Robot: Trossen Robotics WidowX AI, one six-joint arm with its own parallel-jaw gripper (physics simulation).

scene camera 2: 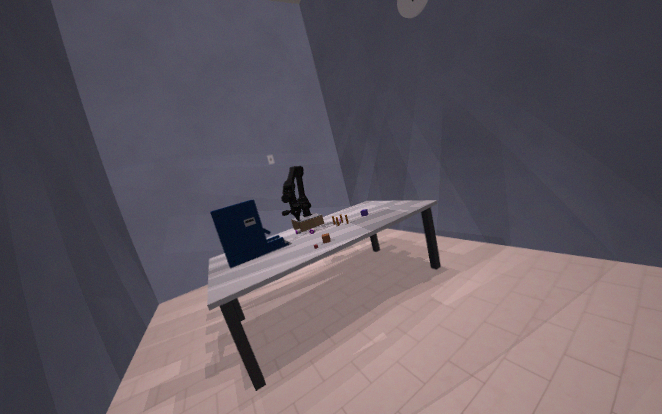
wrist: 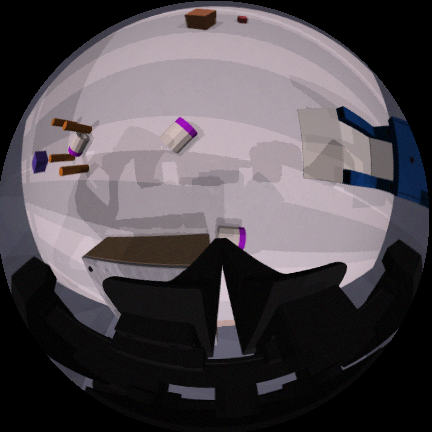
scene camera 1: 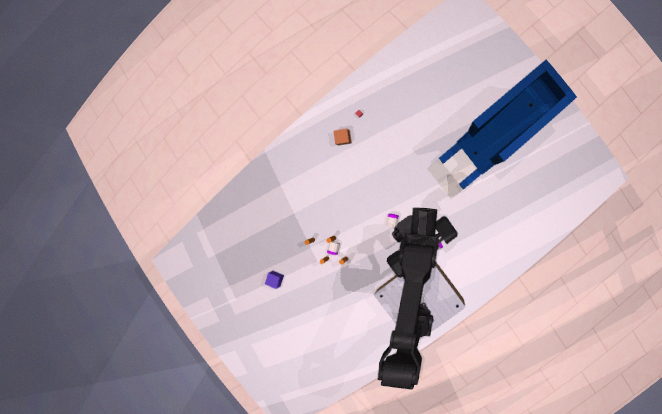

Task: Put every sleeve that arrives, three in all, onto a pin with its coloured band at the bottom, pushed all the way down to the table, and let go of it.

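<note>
One sleeve (scene camera 1: 392, 220) (wrist: 175, 138) lies on its side, its purple band towards the orange block's side of the table. Another sleeve (wrist: 229, 232) is just beyond my fingertips in the wrist view, band to the right; it looks lying or tilted, and my fingers partly hide it. A third sleeve (scene camera 1: 333, 247) (wrist: 79, 143) stands band down among the orange-brown pins (scene camera 1: 331, 239) (wrist: 74, 170); whether a pin is inside it I cannot tell. My gripper (wrist: 220, 243) is shut and empty, its tips above and beside the second sleeve. The arm hides its fingertips in scene camera 1.
A blue chute (scene camera 1: 520, 117) (wrist: 412, 172) with a pale ramp (scene camera 1: 460, 167) (wrist: 320, 145) stands on the far side. A grey base plate (scene camera 1: 392, 300) with brown edges is under my arm. A purple block (scene camera 1: 273, 280), an orange block (scene camera 1: 342, 136) and a small red block (scene camera 1: 359, 113) lie on the table.
</note>
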